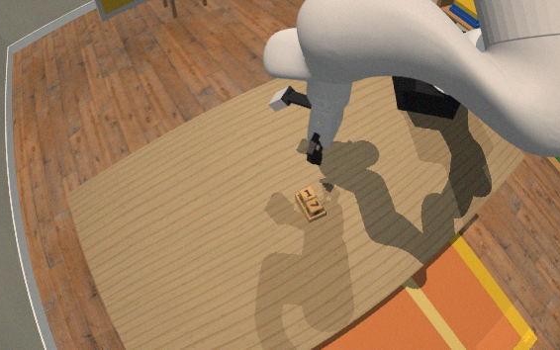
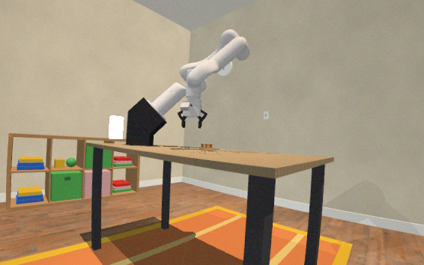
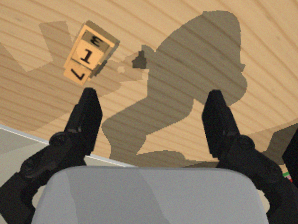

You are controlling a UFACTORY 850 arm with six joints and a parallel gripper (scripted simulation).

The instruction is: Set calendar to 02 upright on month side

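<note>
Now: hand 60 mm short of the wooden cube, 50 mm to the right of it and 110 mm above it. The rest, counted from my hand: wooden calendar tray (60 mm ahead, 60 mm to the left, 120 mm below).
</note>
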